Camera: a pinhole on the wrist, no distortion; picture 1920 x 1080 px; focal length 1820.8 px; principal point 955.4 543.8 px. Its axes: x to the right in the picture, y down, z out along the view. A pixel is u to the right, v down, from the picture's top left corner.
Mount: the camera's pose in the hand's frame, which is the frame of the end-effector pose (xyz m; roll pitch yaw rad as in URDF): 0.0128 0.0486 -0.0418 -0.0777 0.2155 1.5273
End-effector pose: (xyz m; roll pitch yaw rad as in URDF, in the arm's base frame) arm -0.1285 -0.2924 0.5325 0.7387 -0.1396 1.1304
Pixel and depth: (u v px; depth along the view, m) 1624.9 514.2 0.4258
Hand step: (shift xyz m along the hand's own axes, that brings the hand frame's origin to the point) -0.0027 0.2933 0.3399
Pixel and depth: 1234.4 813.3 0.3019
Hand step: -0.0504 0.1603 0.2389
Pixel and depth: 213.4 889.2 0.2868
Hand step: -0.0660 -0.0020 0.2584
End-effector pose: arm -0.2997 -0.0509 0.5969 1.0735 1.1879 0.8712
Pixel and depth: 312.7 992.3 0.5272
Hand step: -0.1605 -0.0155 0.5016
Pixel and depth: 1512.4 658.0 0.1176
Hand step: -0.0011 0.1094 0.0645
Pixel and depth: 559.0 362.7 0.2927
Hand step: 0.0191 0.0490 0.2591
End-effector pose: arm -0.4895 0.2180 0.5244 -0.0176 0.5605 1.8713
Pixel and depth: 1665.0 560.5 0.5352
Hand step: -0.0198 0.3681 0.4345
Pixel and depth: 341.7 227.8 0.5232
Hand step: 0.0601 -0.0127 0.5124
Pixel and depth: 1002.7 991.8 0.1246
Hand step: -0.0261 0.0795 0.0765
